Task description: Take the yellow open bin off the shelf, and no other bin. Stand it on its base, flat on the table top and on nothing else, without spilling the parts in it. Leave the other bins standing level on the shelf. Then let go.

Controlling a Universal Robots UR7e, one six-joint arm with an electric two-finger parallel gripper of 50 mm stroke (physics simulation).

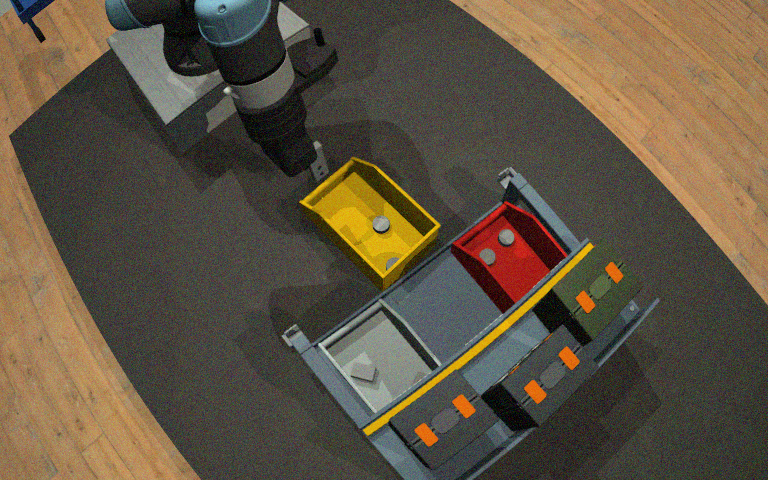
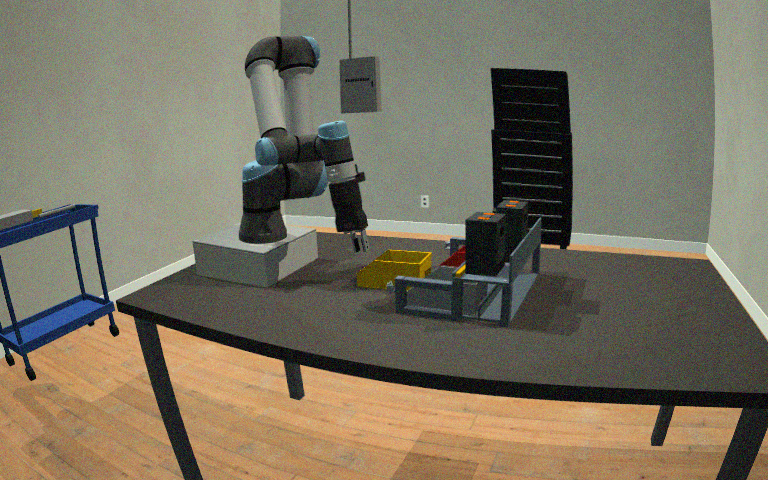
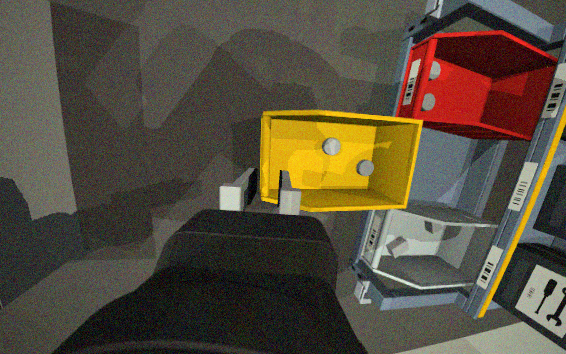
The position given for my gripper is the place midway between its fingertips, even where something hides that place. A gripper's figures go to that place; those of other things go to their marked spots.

Labels:
My gripper (image 1: 315, 170): 0.78 m from the lens. A yellow open bin (image 1: 343, 207): 0.84 m from the lens. A red bin (image 1: 534, 253) is 0.84 m from the lens. A grey bin (image 1: 379, 337) is 0.78 m from the lens.

